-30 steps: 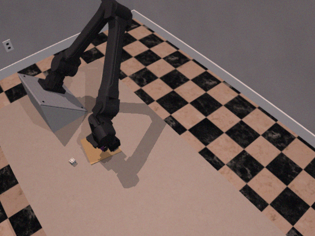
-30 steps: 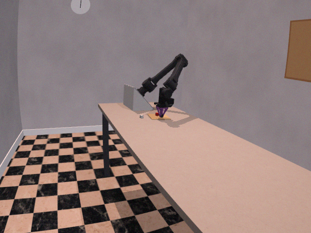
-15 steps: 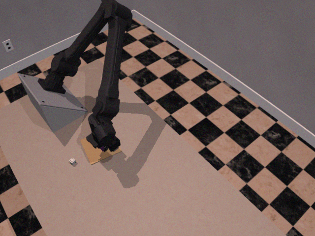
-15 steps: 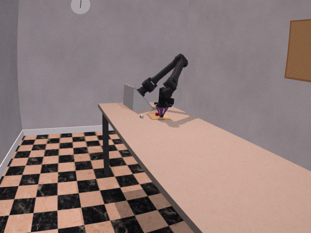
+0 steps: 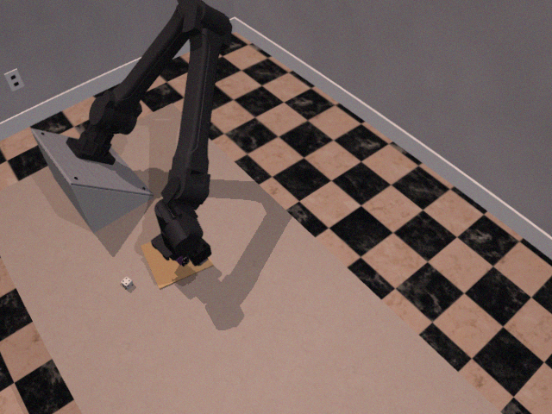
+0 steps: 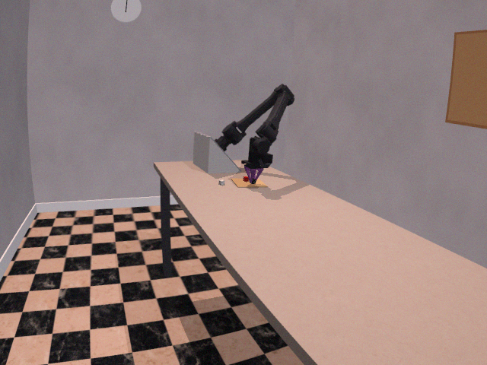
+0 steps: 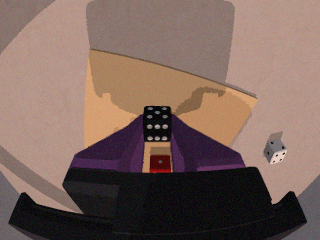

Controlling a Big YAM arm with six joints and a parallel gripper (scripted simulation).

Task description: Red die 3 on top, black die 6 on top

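My hand is right at the black die. The rest, counted from my hand: orange mat 3 cm behind, 2 cm below; then white die 3 cm behind, 14 cm to the right, 1 cm below; then red die 5 cm behind, 1 cm to the right.
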